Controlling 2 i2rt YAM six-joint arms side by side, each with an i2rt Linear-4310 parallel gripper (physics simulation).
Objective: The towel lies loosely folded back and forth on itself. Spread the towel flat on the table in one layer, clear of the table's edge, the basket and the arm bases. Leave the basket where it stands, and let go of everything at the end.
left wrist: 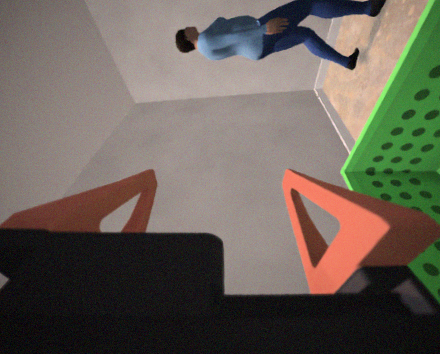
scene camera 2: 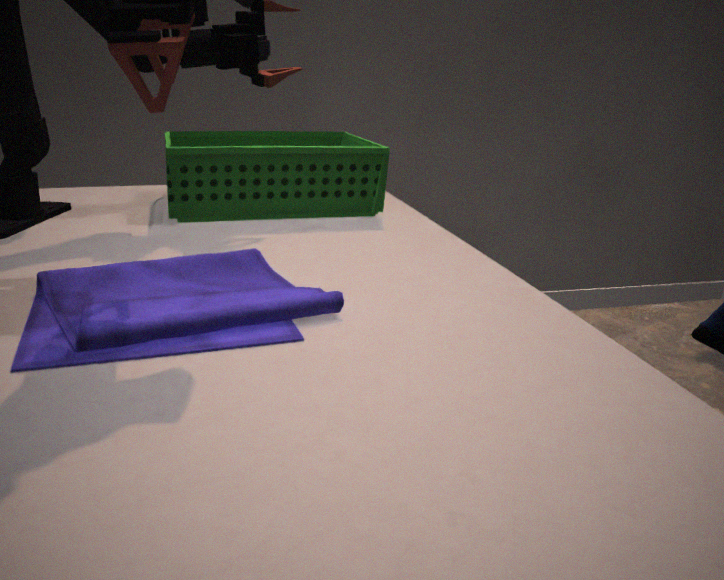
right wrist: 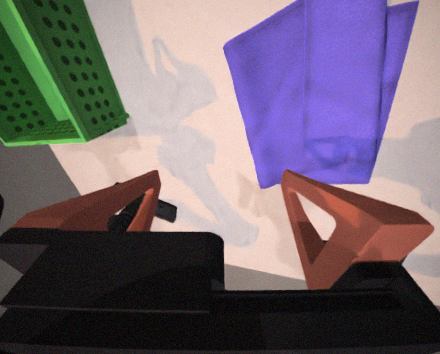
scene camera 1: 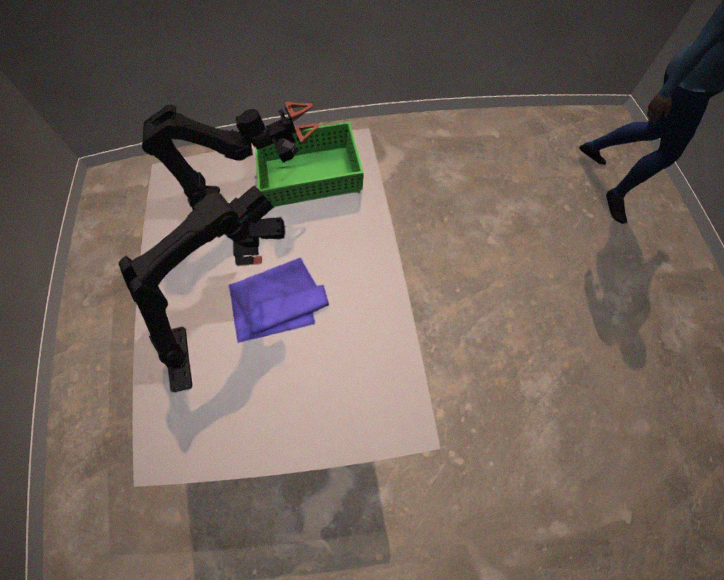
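Observation:
The purple towel (scene camera 1: 274, 299) (scene camera 2: 181, 296) (right wrist: 340, 90) lies folded on the table, with a thick raised band across it whose end juts past the lower layer at the right in both scene views. The towel does not show in the left wrist view. My right gripper (scene camera 1: 258, 260) (right wrist: 220, 176) is open and empty, above the table near the towel's upper left side in scene camera 1. My left gripper (scene camera 1: 314, 114) (scene camera 2: 300, 39) (left wrist: 219, 176) is open and empty, raised above the far side of the green basket (scene camera 1: 311, 190) (scene camera 2: 274, 181) (left wrist: 417, 120) (right wrist: 82, 75) and pointing sideways.
The basket stands upright and looks empty, near the far end of the pale table (scene camera 1: 338, 392) (scene camera 2: 423, 453). The right arm's base (scene camera 1: 180, 371) stands near the table's left side in scene camera 1. A person (scene camera 1: 682, 120) (left wrist: 235, 37) is on the floor beyond the table.

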